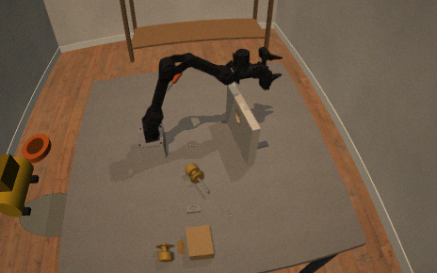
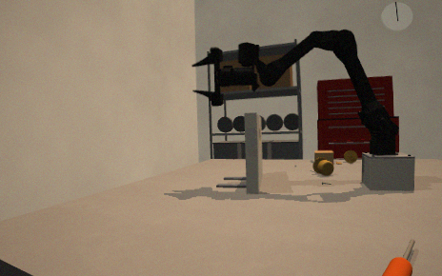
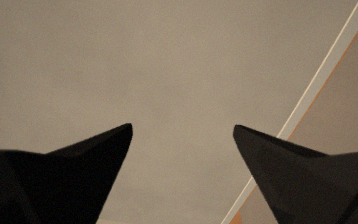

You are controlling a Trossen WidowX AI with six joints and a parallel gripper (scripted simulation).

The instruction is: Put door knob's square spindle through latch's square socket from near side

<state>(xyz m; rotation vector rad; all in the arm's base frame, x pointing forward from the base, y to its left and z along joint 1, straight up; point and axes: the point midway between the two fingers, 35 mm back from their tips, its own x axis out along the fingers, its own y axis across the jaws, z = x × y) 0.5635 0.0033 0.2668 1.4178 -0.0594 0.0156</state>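
Now: the wood door panel 22 cm below my hand, 16 cm behind it and 6 cm to the right of it. The rest, counted from my hand: tan block 52 cm to the right, 48 cm behind, 33 cm below; orange-handled tool 48 cm to the left, 38 cm behind, 35 cm below.
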